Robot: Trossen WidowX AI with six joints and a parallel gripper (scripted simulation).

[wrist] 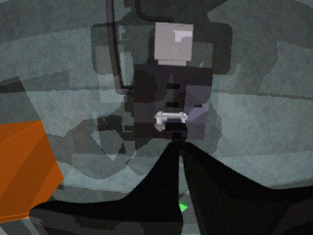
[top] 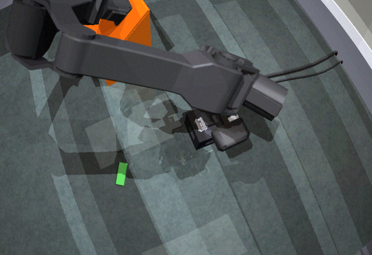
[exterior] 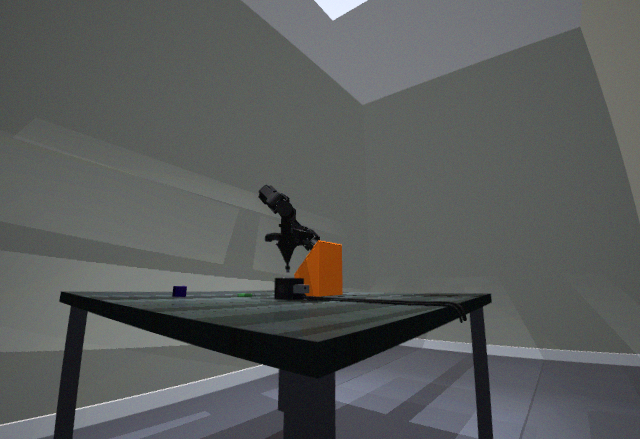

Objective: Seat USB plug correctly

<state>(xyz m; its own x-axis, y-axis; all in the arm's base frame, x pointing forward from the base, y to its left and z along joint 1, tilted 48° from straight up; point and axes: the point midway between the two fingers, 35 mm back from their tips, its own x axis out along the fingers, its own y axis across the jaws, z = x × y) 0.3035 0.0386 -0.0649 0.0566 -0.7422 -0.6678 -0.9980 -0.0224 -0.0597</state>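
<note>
The USB plug is 20 mm below my gripper tip. The rest, counted from my gripper tip: dark blue cube (240 mm ahead, 330 mm to the right, 120 mm below); green block (10 mm ahead, 220 mm to the right, 130 mm below).
</note>
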